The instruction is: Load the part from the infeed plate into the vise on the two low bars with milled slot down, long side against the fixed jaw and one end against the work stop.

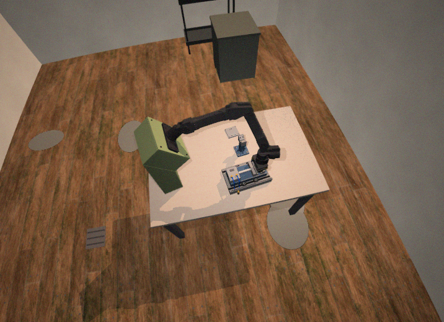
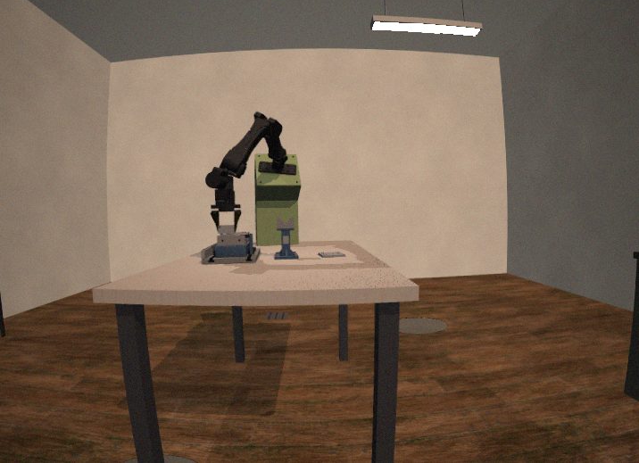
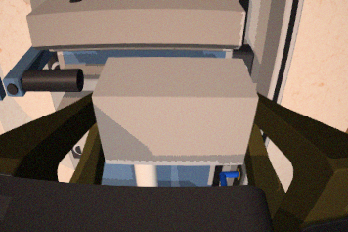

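Now: the part 10 mm below my hand. The rest, counted from my hand: moving jaw 40 mm below, 40 mm behind, 20 mm to the left; dark work stop rod 70 mm to the left, 30 mm below, 10 mm behind; grey jaw 40 mm below, 30 mm ahead, 20 mm to the left.
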